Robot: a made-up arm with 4 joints.
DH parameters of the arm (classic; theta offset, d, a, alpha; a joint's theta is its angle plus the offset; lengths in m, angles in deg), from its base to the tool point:
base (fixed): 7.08 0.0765 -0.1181 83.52
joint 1: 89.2 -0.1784 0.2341 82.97
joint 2: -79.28 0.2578 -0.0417 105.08
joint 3: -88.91 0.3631 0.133 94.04
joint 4: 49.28 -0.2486 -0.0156 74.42
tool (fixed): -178.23 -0.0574 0 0
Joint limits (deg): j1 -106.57..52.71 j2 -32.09..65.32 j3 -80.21..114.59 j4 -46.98..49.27
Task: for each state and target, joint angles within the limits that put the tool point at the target. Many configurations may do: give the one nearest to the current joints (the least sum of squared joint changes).
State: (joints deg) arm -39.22 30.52 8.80 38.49
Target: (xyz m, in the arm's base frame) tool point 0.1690 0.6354 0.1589
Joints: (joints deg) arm -26.09 57.28 25.39 16.38
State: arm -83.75 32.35 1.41 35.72
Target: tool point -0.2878 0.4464 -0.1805
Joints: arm -106.57 9.81 21.35 14.13
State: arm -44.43 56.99 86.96 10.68
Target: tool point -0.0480 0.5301 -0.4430
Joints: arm -90.49 62.12 87.09 -8.97
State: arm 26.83 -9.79 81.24 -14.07
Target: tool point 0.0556 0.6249 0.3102
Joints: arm 43.37 38.65 63.32 -20.97
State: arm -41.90 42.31 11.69 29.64
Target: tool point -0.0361 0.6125 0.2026
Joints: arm -6.91 45.60 -0.71 4.34
